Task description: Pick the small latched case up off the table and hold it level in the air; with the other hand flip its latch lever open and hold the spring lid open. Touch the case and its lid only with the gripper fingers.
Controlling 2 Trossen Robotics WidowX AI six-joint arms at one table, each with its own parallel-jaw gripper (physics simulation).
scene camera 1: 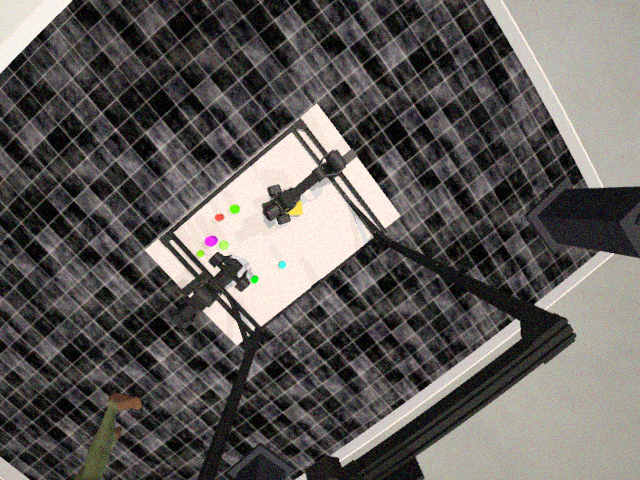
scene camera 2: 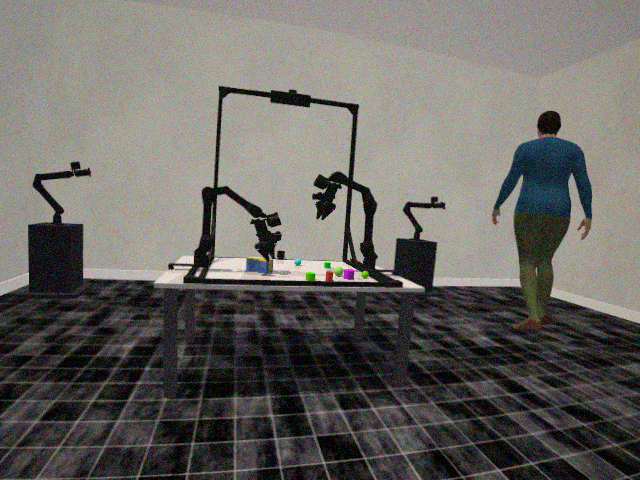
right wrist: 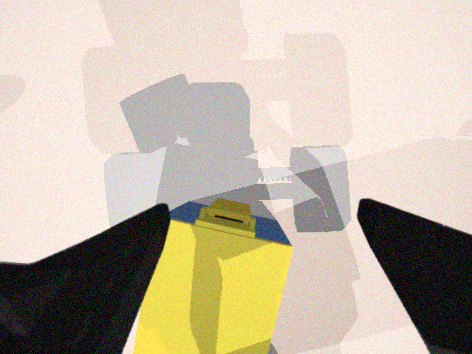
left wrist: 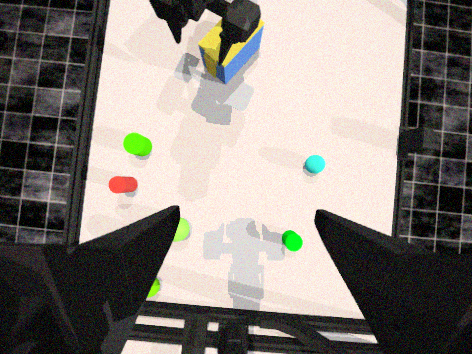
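Pixels of known places: left gripper, fingertip midpoint: (scene camera 2: 319, 219) (left wrist: 247, 213); right gripper, fingertip midpoint: (scene camera 2: 271, 259) (right wrist: 262, 210) (left wrist: 199, 53); left arm's base at its link origin: (scene camera 2: 368, 268) (left wrist: 232, 338); right arm's base at its link origin: (scene camera 2: 200, 266).
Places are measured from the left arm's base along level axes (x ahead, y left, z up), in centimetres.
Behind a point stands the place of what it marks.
Observation:
The small case (scene camera 1: 295, 208) {z 4.6, x 65.5, y 0.8 cm} (scene camera 2: 256, 265) {z 1.5, x 65.5, y 5.4 cm} (left wrist: 245, 56) {z 0.5, x 62.0, y -0.5 cm} (right wrist: 250, 295) {z 4.6, x 62.3, y 6.2 cm} has blue sides and a shut yellow lid, and stands on the table (scene camera 1: 330, 232) {z -1.9, x 70.3, y -22.0 cm}. Its yellow latch lever (right wrist: 231, 212) {z 3.9, x 58.3, y 7.1 cm} is on the end toward the top of the right wrist view. My right gripper (scene camera 1: 276, 206) {z 5.1, x 58.7, y 8.7 cm} (scene camera 2: 268, 258) {z 5.1, x 58.7, y 8.7 cm} (left wrist: 199, 53) {z 5.1, x 58.7, y 8.7 cm} (right wrist: 262, 210) {z 5.1, x 58.7, y 8.7 cm} is open, low at the latch end. In the right wrist view the case lies between its fingers, close to the picture-left one; contact cannot be told. My left gripper (scene camera 1: 231, 270) {z 26.6, x 32.1, y 0.2 cm} (scene camera 2: 323, 212) {z 26.6, x 32.1, y 0.2 cm} (left wrist: 247, 213) {z 26.6, x 32.1, y 0.2 cm} is open and empty, high above the table and away from the case.
Red (left wrist: 123, 184) {z 2.6, x 32.7, y 23.5 cm} and green (left wrist: 137, 144) {z 1.4, x 41.2, y 21.7 cm} cylinders, a cyan ball (left wrist: 315, 164) {z 2.0, x 38.3, y -16.0 cm}, another green cylinder (left wrist: 292, 241) {z 0.9, x 21.6, y -12.0 cm}, a magenta block (scene camera 1: 210, 241) {z 2.4, x 20.3, y 18.8 cm} and light green balls (scene camera 2: 338, 271) {z 0.9, x 24.3, y 15.0 cm} (scene camera 2: 364, 274) {z 0.4, x 11.6, y 19.7 cm} lie around the table. Black rails and an overhead frame (scene camera 2: 218, 155) {z 60.6, x 86.9, y -39.0 cm} border it. A person (scene camera 2: 550, 175) stands beyond.

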